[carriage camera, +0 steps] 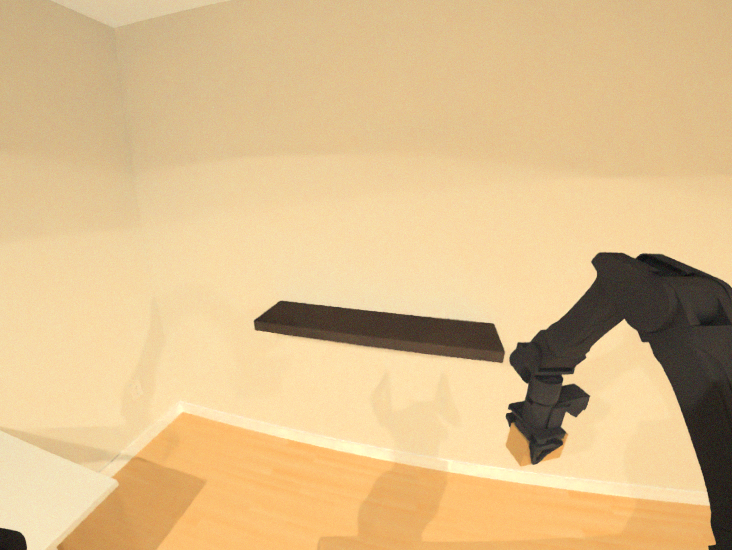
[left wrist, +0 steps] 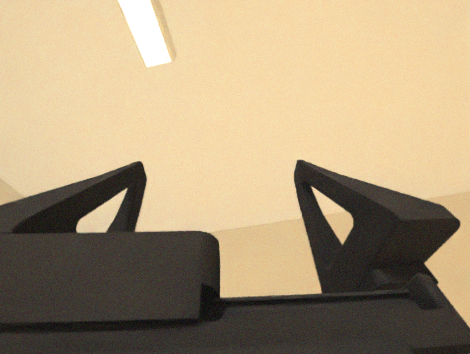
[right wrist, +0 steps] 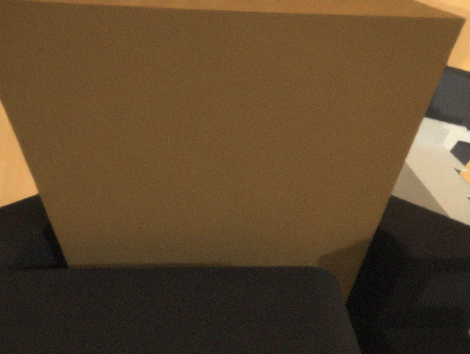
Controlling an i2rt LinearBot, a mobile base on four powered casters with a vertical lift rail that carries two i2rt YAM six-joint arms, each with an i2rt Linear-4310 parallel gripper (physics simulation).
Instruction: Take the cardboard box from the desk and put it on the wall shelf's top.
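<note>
The brown cardboard box is held in my right gripper, which is shut on it and points down. In the carriage view the box hangs in the air at the lower right, to the right of the shelf and lower in the picture. In the right wrist view the box fills most of the picture between the dark fingers. The dark wall shelf is a flat board on the far wall, with its top surface showing and bare. My left gripper is open and empty, facing the ceiling and upper wall.
A white desk shows its corner at the lower left of the carriage view, with a black part at the bottom edge. The far wall meets the wooden floor below the shelf. A ceiling light shows in the left wrist view.
</note>
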